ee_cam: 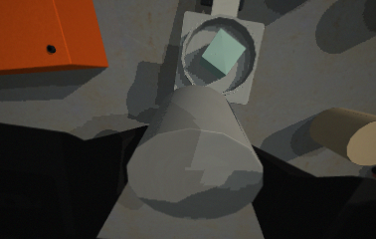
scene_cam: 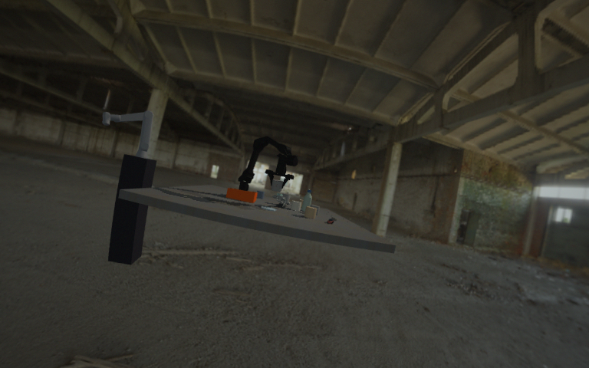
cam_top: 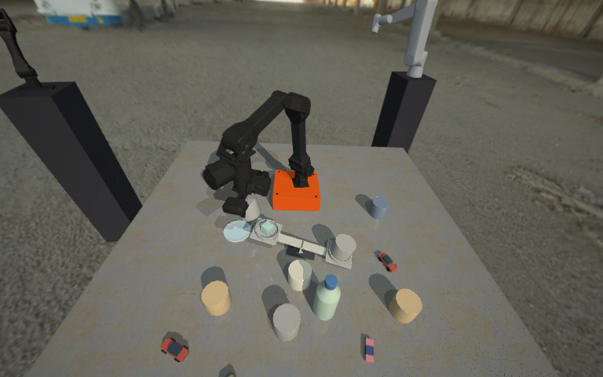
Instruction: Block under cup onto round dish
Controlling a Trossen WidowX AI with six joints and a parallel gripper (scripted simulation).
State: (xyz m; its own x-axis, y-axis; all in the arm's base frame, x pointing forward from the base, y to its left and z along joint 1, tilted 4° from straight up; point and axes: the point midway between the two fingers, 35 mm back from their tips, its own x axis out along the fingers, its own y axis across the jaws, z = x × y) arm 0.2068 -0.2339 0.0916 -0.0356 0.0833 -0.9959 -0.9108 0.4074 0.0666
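The pale green block lies 40 mm ahead of my gripper tip, 60 mm to the left of it and 60 mm below it. The rest, counted from my gripper tip: small balance: 100 mm ahead, 170 mm to the left, 120 mm below; pale blue round dish: 30 mm behind, 50 mm to the right, 140 mm below; cream cylinder: 190 mm ahead, 130 mm to the left, 110 mm below.
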